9 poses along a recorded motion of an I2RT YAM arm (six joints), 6.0 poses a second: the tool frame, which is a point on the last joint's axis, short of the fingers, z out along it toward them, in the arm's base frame.
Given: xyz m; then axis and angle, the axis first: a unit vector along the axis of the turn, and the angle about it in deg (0 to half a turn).
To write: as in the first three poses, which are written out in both.
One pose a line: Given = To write
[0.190 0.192 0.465 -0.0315 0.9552 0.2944 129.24] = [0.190 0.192 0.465 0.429 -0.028 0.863 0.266]
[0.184 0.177 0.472 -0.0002 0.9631 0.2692 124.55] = [0.184 0.177 0.472 0.465 0.000 0.853 0.238]
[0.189 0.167 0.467 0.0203 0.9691 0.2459 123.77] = [0.189 0.167 0.467 0.471 0.018 0.855 0.217]
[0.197 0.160 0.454 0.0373 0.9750 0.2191 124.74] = [0.197 0.160 0.454 0.464 0.033 0.864 0.194]
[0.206 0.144 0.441 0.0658 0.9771 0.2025 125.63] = [0.206 0.144 0.441 0.457 0.059 0.869 0.180]
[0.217 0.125 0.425 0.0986 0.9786 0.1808 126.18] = [0.217 0.125 0.425 0.453 0.088 0.873 0.161]
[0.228 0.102 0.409 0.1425 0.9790 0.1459 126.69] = [0.228 0.102 0.409 0.449 0.127 0.875 0.130]
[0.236 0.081 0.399 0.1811 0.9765 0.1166 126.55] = [0.236 0.081 0.399 0.450 0.162 0.872 0.104]
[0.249 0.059 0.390 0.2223 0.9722 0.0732 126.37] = [0.249 0.059 0.390 0.451 0.198 0.868 0.065]
